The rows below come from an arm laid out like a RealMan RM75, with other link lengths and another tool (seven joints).
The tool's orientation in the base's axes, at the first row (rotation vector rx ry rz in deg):
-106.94, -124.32, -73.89
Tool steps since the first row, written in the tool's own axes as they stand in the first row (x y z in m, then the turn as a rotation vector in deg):
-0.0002, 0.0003, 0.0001, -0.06, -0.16, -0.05
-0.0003, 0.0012, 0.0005, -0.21, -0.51, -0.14
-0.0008, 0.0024, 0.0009, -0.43, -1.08, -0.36
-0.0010, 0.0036, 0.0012, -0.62, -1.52, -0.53
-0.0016, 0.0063, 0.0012, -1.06, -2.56, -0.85
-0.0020, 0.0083, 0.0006, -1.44, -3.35, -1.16
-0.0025, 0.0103, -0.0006, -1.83, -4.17, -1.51
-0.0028, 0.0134, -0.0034, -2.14, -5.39, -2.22
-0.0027, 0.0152, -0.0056, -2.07, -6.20, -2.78
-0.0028, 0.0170, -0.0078, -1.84, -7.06, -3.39
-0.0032, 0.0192, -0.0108, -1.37, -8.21, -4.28
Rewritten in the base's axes. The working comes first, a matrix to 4 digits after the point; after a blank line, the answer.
The tool's axes in the first row as the columns of a matrix, in the base's axes (used below as rounded here):
-0.2930, 0.8229, 0.4869
0.8209, -0.0445, 0.5693
0.4901, 0.5665, -0.6625

0.0004, -0.0001, 0.0000, -0.14, -0.07, -0.09
0.0013, 0.0000, 0.0002, -0.43, -0.23, -0.30
0.0026, -0.0003, 0.0004, -0.94, -0.51, -0.58
0.0038, -0.0003, 0.0008, -1.33, -0.74, -0.81
0.0062, -0.0009, 0.0020, -2.21, -1.24, -1.41
0.0077, -0.0017, 0.0033, -2.90, -1.69, -1.84
0.0089, -0.0029, 0.0050, -3.63, -2.18, -2.26
0.0102, -0.0048, 0.0085, -4.89, -2.78, -2.63
0.0106, -0.0061, 0.0110, -5.85, -3.01, -2.69
0.0110, -0.0075, 0.0134, -6.92, -3.13, -2.66
0.0115, -0.0096, 0.0165, -8.44, -3.20, -2.49

